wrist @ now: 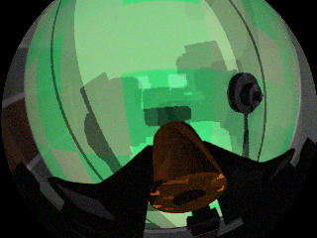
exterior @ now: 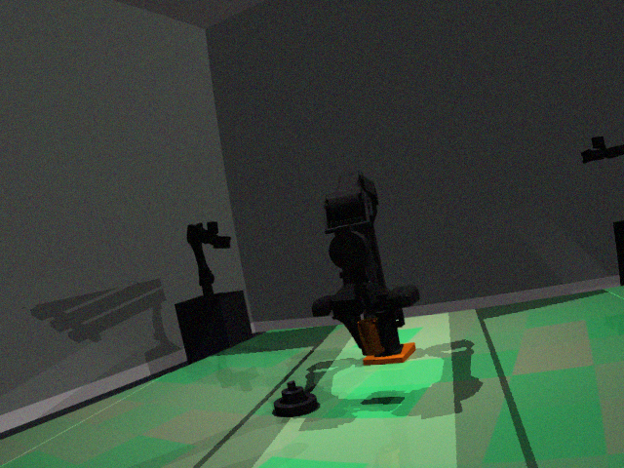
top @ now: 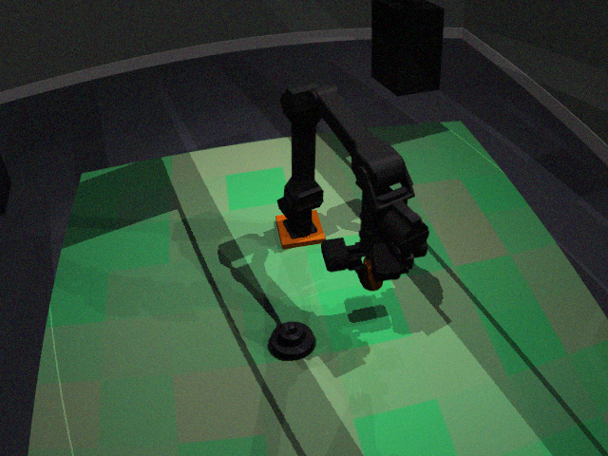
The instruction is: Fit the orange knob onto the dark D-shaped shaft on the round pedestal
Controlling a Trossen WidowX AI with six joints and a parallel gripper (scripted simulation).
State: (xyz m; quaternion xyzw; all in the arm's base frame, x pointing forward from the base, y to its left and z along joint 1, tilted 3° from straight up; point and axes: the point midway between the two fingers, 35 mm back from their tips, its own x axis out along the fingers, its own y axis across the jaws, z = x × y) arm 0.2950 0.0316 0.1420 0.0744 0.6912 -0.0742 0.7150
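My gripper tip is now 170 mm to the left of the dark round pedestal and 80 mm above it. The rest, counted from my gripper tip: orange knob 20 mm above.
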